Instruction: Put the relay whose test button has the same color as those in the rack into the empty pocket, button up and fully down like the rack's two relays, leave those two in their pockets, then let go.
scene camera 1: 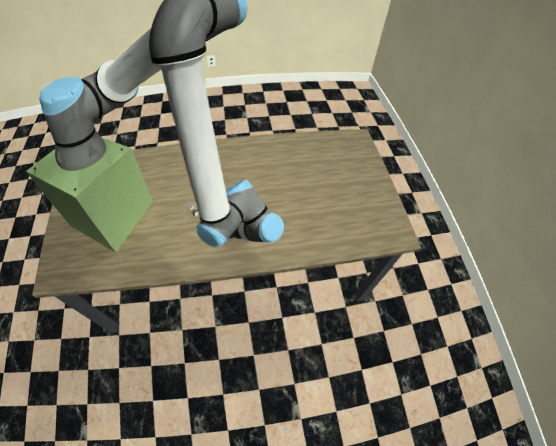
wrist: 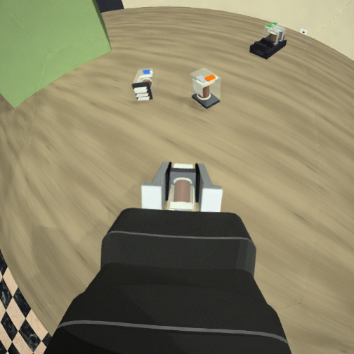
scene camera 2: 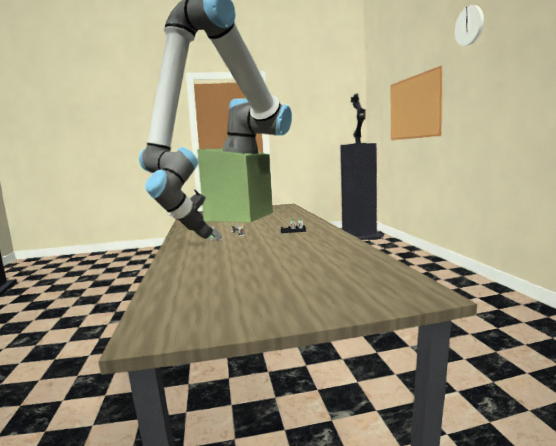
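Seen in the pictures: gripper, fingertip midpoint: (scene camera 2: 218,237); arm's base, link origin: (scene camera 1: 81,153) (scene camera 2: 240,152).
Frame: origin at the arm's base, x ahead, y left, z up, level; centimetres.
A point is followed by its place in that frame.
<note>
My gripper (scene camera 2: 215,234) @(x 47.3, y -22.2, z -34.3 cm) (wrist: 182,174) is shut on a relay (wrist: 182,194), low at the table. Its brown coil and dark base show between the fingers; its button is hidden in the wrist view, and a hint of green shows there in scene camera 2. The black rack (scene camera 2: 286,230) @(x 50.7, y 6.1, z -34.3 cm) (wrist: 267,49) stands well away, at the upper right in the wrist view. Two upright relays with green buttons (wrist: 275,34) sit in its far part; its near end is empty. The rack does not show in scene camera 1.
A relay with an orange button (wrist: 205,89) stands upright ahead of the gripper. A relay with a blue button (wrist: 144,84) lies tipped to its left, pins showing. The green robot pedestal (scene camera 1: 112,200) @(x 8.0, y -14.7, z -13.0 cm) (scene camera 2: 227,185) @(x 11.6, y -10.6, z -16.5 cm) (wrist: 50,45) stands at one end of the wooden table (scene camera 1: 310,200) @(x 86.6, y -19.7, z -35.4 cm) (scene camera 2: 280,285) @(x 105.5, y -15.6, z -35.4 cm).
</note>
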